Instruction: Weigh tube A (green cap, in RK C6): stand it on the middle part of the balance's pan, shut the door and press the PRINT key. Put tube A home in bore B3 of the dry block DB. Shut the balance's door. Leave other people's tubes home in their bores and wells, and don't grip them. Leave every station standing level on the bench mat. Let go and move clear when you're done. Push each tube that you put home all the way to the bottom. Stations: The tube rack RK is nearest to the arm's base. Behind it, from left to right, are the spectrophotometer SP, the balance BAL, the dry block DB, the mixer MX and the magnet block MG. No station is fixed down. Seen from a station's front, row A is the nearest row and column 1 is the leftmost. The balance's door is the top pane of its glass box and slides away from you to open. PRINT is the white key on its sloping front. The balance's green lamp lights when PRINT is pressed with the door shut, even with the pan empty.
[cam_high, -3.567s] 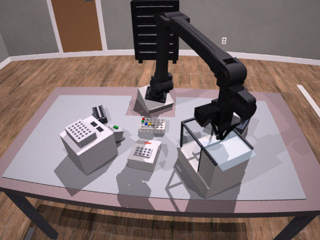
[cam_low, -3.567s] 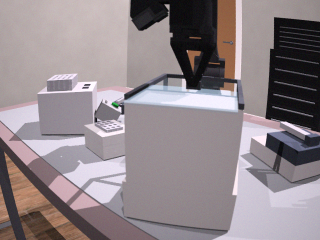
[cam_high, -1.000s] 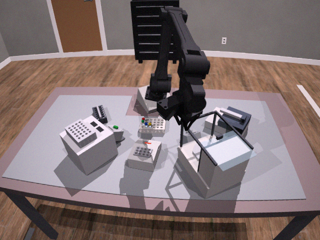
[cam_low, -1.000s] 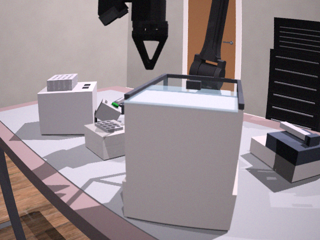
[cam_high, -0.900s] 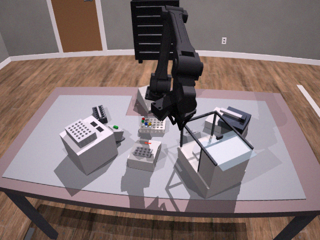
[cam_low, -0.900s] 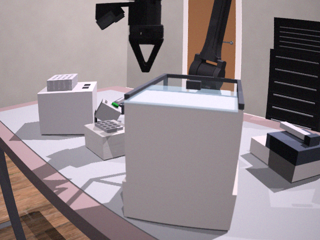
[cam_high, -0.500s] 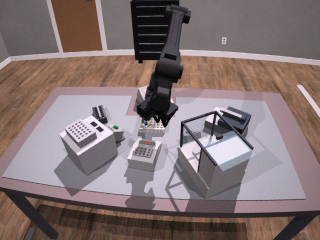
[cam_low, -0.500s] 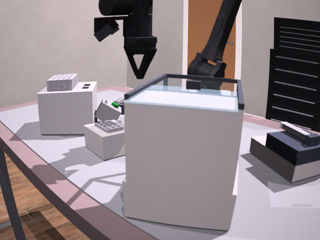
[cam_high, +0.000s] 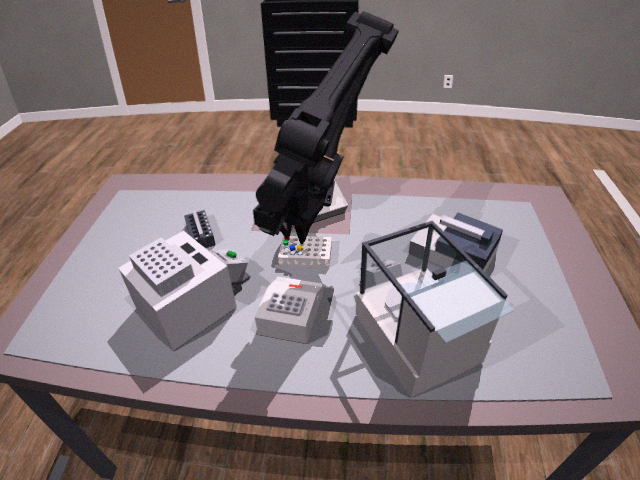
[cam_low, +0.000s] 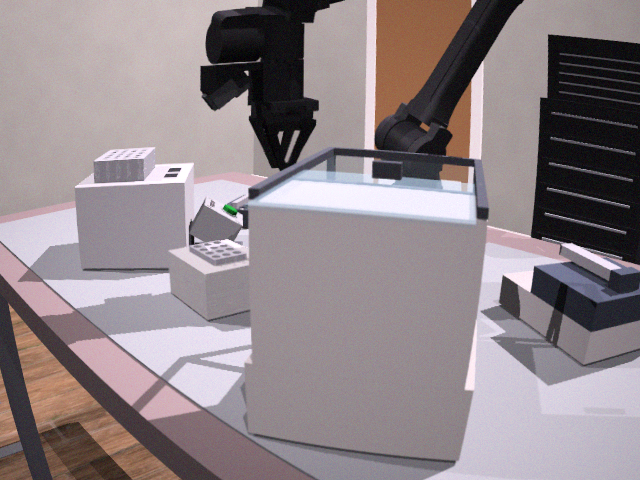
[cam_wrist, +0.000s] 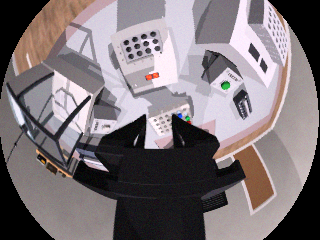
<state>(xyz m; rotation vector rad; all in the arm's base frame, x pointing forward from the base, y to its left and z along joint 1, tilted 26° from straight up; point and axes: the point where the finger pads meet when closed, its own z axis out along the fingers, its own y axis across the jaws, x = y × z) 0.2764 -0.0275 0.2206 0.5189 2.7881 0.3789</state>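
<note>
Right now the tube is 140 mm below my hand, 140 mm behind it and 60 mm to the right of it. Also, from my hand: dry block 140 mm below, 70 mm ahead; then glass door pane 310 mm to the left, 150 mm ahead, 40 mm above; then tube rack RK 150 mm below, 130 mm behind, 10 mm to the right.
</note>
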